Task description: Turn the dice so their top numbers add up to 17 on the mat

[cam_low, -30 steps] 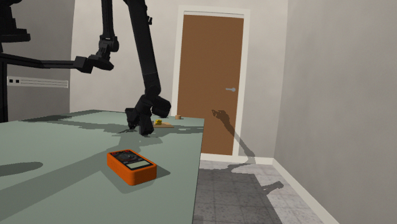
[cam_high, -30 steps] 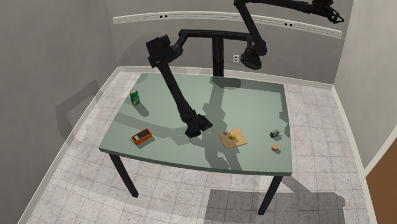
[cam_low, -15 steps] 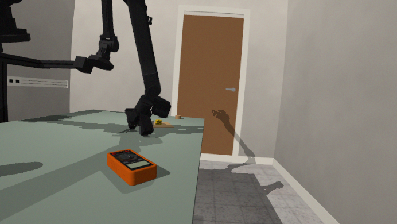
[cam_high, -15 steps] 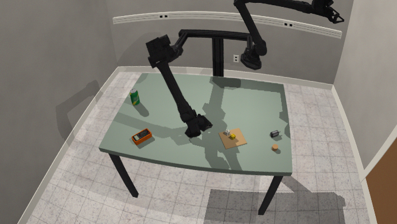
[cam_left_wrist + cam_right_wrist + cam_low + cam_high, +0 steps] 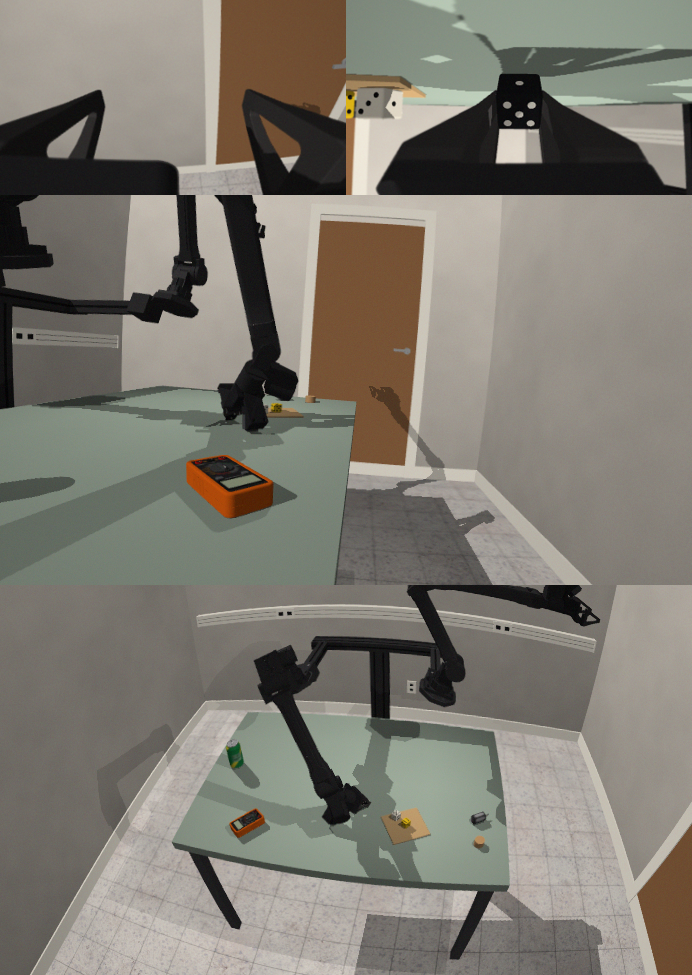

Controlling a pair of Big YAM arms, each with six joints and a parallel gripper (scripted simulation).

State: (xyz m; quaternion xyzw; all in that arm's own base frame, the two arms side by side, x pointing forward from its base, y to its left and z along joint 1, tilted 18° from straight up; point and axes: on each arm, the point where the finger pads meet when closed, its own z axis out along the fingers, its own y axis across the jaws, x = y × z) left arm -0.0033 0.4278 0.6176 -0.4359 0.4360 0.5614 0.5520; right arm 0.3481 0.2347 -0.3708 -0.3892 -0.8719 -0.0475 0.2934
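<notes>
Now: the black die right at my right hand. The rest, counted from my right hand: yellow die (8 cm ahead, 15 cm to the left); tan mat (8 cm ahead, 15 cm to the left, 2 cm below); white die (5 cm ahead, 12 cm to the left).
</notes>
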